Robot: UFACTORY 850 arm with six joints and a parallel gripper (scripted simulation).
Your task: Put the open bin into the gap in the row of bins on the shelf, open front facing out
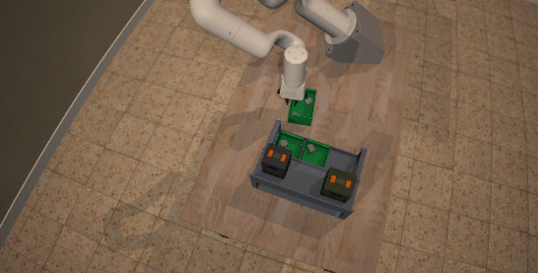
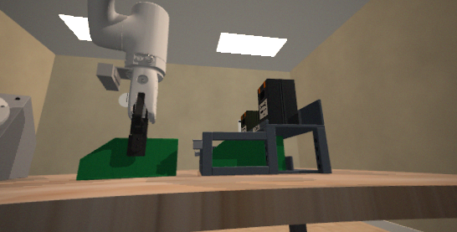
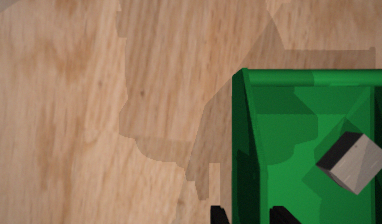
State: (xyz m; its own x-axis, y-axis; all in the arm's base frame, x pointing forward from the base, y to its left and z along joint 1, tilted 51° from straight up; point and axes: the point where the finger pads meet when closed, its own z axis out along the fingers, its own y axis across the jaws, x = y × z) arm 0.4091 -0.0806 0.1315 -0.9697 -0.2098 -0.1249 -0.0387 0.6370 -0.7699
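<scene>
Now: the green bin 10 mm behind my hand, 50 mm to the left of it and 20 mm below it. The rest, counted from my hand: olive box: 360 mm ahead, 240 mm to the left, 90 mm above; then grey shelf: 270 mm ahead, 130 mm to the left, 10 mm above; then black box: 320 mm ahead, 10 mm to the left, 100 mm above.
</scene>
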